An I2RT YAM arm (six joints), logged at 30 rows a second.
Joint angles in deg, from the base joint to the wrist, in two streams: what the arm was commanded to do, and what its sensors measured. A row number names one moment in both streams.
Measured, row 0: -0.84 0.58 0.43 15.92 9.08 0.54
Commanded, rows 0 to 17: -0.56 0.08 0.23 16.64 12.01 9.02; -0.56 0.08 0.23 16.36 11.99 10.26; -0.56 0.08 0.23 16.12 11.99 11.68; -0.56 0.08 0.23 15.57 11.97 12.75; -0.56 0.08 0.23 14.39 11.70 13.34; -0.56 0.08 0.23 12.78 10.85 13.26; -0.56 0.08 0.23 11.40 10.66 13.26; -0.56 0.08 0.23 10.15 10.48 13.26; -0.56 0.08 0.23 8.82 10.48 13.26; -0.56 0.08 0.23 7.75 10.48 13.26; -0.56 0.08 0.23 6.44 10.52 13.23; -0.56 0.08 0.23 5.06 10.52 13.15; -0.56 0.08 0.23 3.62 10.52 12.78; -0.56 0.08 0.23 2.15 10.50 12.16; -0.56 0.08 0.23 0.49 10.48 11.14; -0.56 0.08 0.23 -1.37 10.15 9.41; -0.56 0.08 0.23 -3.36 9.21 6.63; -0.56 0.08 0.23 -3.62 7.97 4.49
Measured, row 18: -0.84 0.60 0.62 -0.16 9.80 10.07
